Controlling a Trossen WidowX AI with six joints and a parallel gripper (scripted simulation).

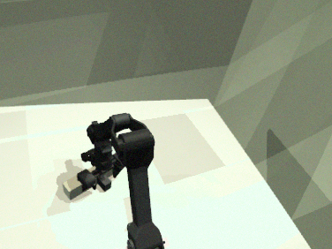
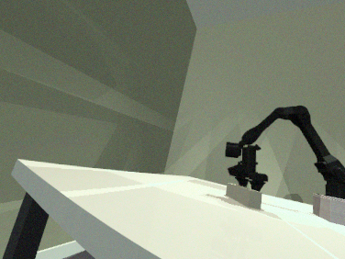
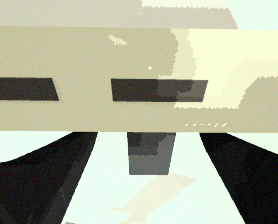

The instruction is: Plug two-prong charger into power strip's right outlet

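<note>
Now: gripper tip 10 mm short of the charger, 10 mm to the right of it and 10 mm below it.
</note>
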